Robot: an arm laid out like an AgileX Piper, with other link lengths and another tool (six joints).
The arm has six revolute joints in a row. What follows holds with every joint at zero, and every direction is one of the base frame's.
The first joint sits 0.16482 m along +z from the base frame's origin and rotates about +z.
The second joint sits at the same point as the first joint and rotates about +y.
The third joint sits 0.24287 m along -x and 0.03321 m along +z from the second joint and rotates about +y.
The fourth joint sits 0.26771 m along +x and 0.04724 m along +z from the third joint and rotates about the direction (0.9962, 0, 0.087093).
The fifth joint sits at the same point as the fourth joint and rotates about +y.
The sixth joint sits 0.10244 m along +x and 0.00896 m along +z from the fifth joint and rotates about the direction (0.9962, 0, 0.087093).
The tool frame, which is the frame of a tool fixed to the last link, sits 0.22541 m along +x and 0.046 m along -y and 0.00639 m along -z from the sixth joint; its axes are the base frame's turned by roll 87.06, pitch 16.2 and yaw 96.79 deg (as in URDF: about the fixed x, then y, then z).
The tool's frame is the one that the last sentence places.
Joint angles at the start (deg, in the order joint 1, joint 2, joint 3, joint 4, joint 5, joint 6):
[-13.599, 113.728, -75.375, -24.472, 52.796, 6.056]
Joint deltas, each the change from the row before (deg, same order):
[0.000, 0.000, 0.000, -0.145, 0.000, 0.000]
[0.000, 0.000, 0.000, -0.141, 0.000, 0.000]
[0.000, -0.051, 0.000, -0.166, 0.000, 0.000]
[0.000, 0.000, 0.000, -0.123, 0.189, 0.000]
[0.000, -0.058, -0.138, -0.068, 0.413, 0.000]
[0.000, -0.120, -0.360, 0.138, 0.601, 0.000]
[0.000, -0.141, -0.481, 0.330, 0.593, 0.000]
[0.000, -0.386, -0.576, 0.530, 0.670, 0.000]
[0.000, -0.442, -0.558, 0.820, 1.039, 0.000]
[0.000, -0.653, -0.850, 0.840, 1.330, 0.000]
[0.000, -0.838, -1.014, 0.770, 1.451, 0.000]
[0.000, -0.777, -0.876, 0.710, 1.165, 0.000]
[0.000, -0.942, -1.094, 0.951, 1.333, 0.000]
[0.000, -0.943, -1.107, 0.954, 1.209, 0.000]
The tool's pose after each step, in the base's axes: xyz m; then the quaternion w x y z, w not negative. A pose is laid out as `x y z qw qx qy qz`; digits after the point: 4 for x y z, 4 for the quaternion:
0.3352 -0.2408 -0.0473 0.0708 0.6371 0.7629 -0.0836
0.3353 -0.2414 -0.0470 0.0713 0.6365 0.7633 -0.0845
0.3356 -0.2422 -0.0463 0.0723 0.6358 0.7637 -0.0853
0.3346 -0.2427 -0.0459 0.0715 0.6356 0.7637 -0.0871
0.3334 -0.2433 -0.0446 0.0706 0.6361 0.7632 -0.0890
0.3329 -0.2433 -0.0422 0.0700 0.6380 0.7616 -0.0896
0.3332 -0.2427 -0.0397 0.0698 0.6407 0.7595 -0.0884
0.3346 -0.2416 -0.0355 0.0709 0.6446 0.7565 -0.0850
0.3337 -0.2389 -0.0316 0.0688 0.6501 0.7524 -0.0814
0.3339 -0.2366 -0.0249 0.0684 0.6562 0.7475 -0.0771
0.3350 -0.2348 -0.0161 0.0700 0.6622 0.7425 -0.0723
0.3365 -0.2328 -0.0083 0.0720 0.6673 0.7383 -0.0669
0.3389 -0.2300 0.0012 0.0748 0.6733 0.7332 -0.0590
0.3418 -0.2269 0.0107 0.0782 0.6788 0.7284 -0.0500

